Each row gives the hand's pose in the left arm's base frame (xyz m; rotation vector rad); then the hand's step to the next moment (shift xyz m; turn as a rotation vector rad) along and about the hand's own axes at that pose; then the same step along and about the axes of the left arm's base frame.
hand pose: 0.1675 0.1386 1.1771 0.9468 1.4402 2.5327
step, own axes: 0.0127 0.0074 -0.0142 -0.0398 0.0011 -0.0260
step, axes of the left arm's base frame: -0.0163 -0.0103 0.0067 0.0181 -0.0343 -0.0275
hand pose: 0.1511 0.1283 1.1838 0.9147 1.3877 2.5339
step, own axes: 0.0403 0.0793 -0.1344 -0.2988 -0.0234 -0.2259
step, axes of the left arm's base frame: -0.0927 -0.1289 0.0276 0.1132 -0.2615 -0.2442
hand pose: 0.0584 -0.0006 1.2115 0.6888 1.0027 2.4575
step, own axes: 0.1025 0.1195 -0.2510 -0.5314 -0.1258 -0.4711
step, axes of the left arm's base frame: -0.2468 -0.1591 -0.0394 0.1760 -0.4460 -0.5387
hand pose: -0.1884 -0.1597 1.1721 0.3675 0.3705 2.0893
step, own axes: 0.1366 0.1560 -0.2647 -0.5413 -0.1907 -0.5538
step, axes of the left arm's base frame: -0.2942 0.0074 -0.1626 0.1975 -0.4314 -0.6411
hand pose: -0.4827 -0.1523 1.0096 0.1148 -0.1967 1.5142
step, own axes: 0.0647 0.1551 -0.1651 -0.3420 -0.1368 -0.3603
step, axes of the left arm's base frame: -0.1423 0.1044 -0.1560 0.1417 -0.2714 -0.4145
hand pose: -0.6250 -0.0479 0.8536 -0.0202 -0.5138 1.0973
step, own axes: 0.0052 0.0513 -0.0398 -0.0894 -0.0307 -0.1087
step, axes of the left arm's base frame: -0.0252 0.0377 -0.0467 0.0387 -0.0652 -0.1225
